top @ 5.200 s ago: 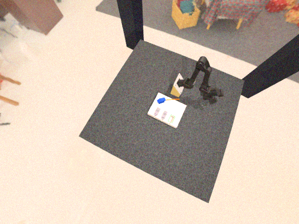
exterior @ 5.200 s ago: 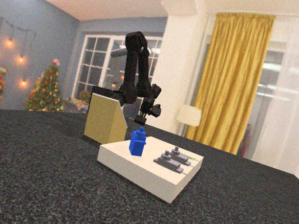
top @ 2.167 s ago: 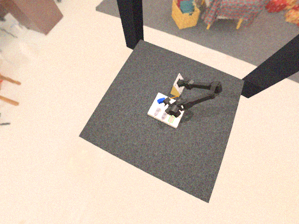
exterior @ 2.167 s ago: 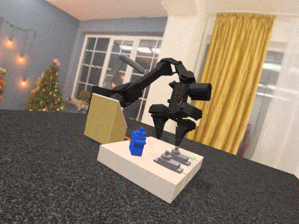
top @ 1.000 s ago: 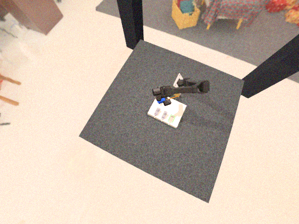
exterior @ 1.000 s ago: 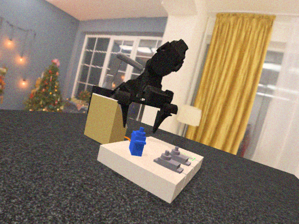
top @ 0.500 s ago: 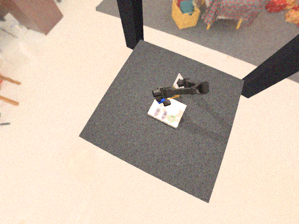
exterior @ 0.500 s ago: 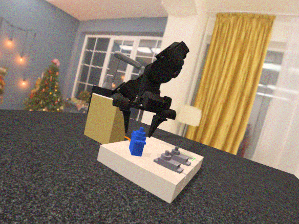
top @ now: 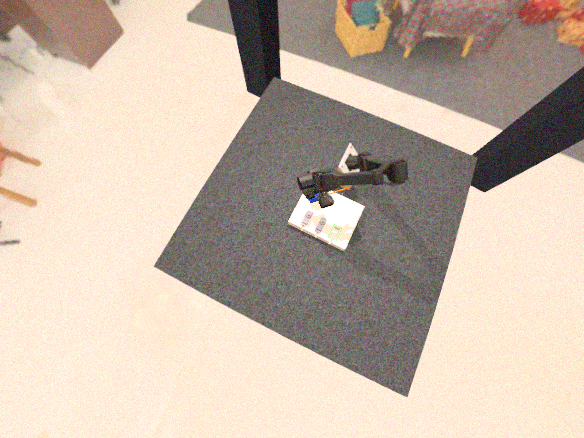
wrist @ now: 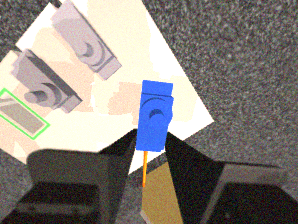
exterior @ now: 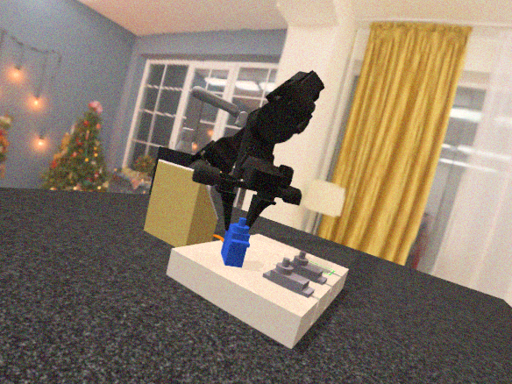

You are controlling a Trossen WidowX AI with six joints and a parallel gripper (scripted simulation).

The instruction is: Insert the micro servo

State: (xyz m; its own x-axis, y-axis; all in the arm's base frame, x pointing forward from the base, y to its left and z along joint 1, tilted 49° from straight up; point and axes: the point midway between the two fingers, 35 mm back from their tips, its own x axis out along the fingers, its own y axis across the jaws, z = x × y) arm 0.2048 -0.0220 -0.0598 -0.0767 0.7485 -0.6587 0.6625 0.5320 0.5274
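Now: gripper tip 70 mm to the right of the white deck, 70 mm above it and 10 mm short of it.
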